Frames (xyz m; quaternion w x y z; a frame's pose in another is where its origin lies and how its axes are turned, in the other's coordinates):
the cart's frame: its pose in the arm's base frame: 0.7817 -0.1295 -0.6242 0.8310 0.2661 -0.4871 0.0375
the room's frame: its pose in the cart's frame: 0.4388 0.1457 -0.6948 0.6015 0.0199 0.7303 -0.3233
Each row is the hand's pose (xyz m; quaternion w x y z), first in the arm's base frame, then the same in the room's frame.
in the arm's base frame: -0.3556 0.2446 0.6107 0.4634 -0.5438 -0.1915 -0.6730
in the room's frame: -2.0345 -0.0580 -0.7152 0.1844 -0.3334 -0.5801 -0.7200
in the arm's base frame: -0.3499 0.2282 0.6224 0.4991 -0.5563 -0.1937 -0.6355
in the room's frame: -2.0419 -0.0637 -0.6965 0.2089 -0.3700 -0.5853 -0.6905
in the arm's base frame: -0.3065 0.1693 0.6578 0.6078 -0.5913 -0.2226 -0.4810
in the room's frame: -2.0481 -0.0800 -0.6171 0.2739 -0.4942 -0.6079 -0.5579
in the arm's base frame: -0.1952 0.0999 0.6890 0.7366 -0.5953 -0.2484 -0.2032
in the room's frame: -2.0074 -0.0852 -0.4887 0.3617 -0.6474 -0.5967 -0.3066
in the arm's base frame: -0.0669 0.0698 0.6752 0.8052 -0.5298 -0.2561 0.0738
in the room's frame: -1.9160 -0.0755 -0.3932 0.4262 -0.7226 -0.5431 -0.0362
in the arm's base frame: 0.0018 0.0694 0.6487 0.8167 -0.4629 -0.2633 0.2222
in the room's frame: -1.8507 -0.0671 -0.3603 0.4475 -0.7276 -0.5056 0.1213
